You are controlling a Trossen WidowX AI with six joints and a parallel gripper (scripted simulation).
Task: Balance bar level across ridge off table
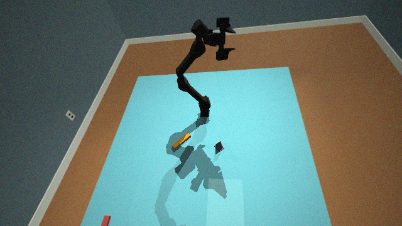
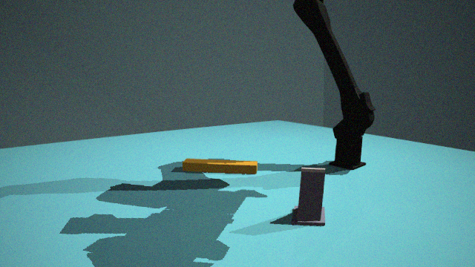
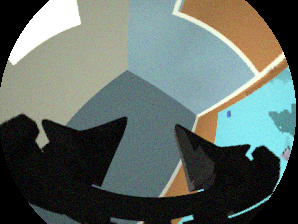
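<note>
My gripper tip is 630 mm above the orange bar, 370 mm to the left of it and 140 mm short of it. From my gripper tip the other things lie so: red block: 730 mm to the right, 650 mm ahead, 630 mm below.
</note>
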